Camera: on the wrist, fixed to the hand. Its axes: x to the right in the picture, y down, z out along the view.
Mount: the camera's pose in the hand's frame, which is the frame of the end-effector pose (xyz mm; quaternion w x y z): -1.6 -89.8 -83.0 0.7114 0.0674 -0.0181 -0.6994
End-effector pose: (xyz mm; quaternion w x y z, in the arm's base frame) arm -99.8 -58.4 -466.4 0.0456 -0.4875 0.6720 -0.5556
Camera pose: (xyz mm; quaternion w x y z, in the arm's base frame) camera -94.7 9.3 -364.7 0.3111 0.8237 -0.0988 0.4636
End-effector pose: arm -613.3 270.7 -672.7 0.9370 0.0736 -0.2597 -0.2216
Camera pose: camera -605.3 193.3 -767.1 0.5019 0.2931 -0.1652 -0.7968
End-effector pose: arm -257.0 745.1 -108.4 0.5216 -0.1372 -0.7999 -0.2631
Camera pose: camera -237.4 624.4 -108.5 0.1818 0.4922 -0.6922 -0.4956
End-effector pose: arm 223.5 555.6 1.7 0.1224 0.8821 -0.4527 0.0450
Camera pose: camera 297.9 628.5 65.8 0.0509 0.9531 0.2957 -0.0390
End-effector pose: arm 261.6 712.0 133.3 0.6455 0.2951 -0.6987 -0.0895
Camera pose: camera 367.5 661.4 99.0 0.3641 0.7405 -0.3084 -0.4734
